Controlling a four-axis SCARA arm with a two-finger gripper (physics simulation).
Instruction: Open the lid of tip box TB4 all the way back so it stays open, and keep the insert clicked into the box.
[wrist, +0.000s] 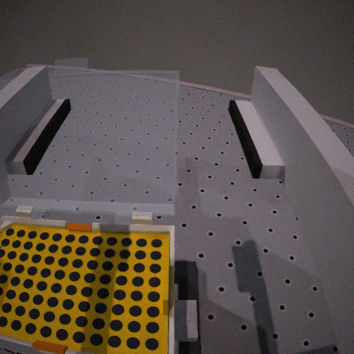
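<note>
Tip box TB4 (171, 270) stands at the lower left, its near side cut off by the bottom edge. Its yellow insert (93, 266) with rows of dark holes lies flat inside the rim, with an orange clip at the far edge (79, 227) and another at the near edge (50, 346). The clear lid (176, 137) stands open beyond the far-side hinges and reaches away from the box; its exact angle is hard to tell. My gripper (148, 83) is open and empty. Its two dark-padded fingers are wide apart, the left one overlapping the lid in view, the right one beyond the lid's right edge.
A grey deck (227, 200) with small holes lies beneath. A dark holder (187, 272) and a pale block (188, 320) show at the box's right side. Finger shadows fall on the insert and the deck. The deck's far edge (215, 90) crosses the back.
</note>
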